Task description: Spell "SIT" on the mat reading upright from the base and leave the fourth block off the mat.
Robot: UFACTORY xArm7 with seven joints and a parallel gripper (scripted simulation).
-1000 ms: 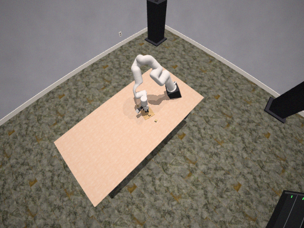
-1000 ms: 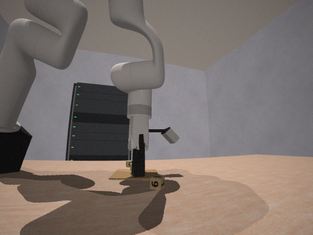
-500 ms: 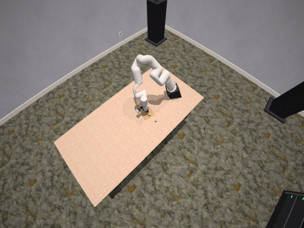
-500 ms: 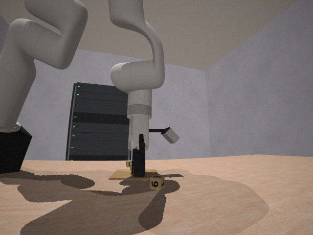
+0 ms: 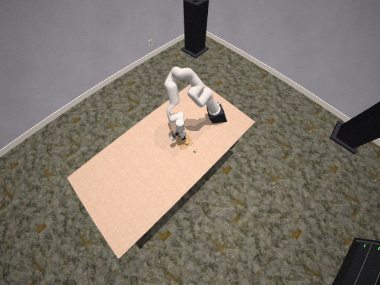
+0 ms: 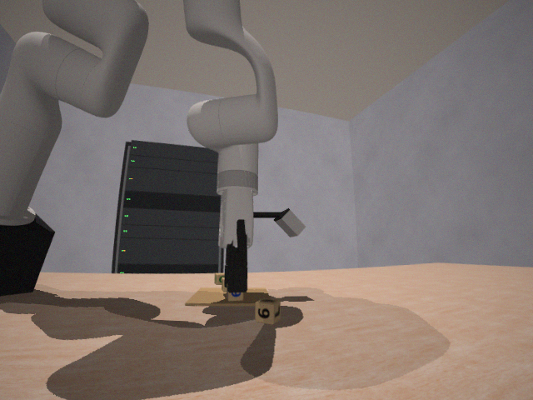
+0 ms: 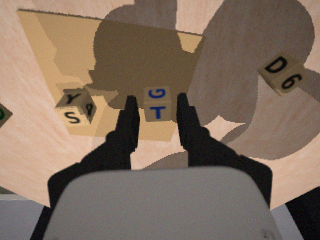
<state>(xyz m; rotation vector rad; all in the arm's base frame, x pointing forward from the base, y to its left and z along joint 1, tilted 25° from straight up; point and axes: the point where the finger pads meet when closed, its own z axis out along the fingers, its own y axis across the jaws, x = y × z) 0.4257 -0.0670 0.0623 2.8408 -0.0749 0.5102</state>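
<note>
My gripper is now 40 mm to the right of the tan mat and 40 mm above it. The rest, counted from my hand: wooden block (190 mm to the left, 30 mm below, 10 mm ahead).
</note>
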